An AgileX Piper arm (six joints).
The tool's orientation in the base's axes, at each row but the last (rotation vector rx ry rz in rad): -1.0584 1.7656 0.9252; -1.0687 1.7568 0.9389; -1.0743 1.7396 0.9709; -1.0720 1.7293 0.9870
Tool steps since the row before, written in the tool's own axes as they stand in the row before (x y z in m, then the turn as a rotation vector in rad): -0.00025 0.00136 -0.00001 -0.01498 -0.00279 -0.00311; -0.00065 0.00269 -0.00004 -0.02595 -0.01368 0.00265; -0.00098 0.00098 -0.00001 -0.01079 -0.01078 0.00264; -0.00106 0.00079 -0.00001 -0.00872 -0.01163 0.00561
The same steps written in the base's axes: -0.00118 0.00056 0.00045 0.00576 0.00045 0.01444; -0.00231 0.00109 0.00105 0.02037 0.00484 0.02072; -0.00065 0.00058 0.00108 0.01359 0.00173 0.00721; -0.00045 0.00052 0.00113 0.01457 0.00363 0.00417
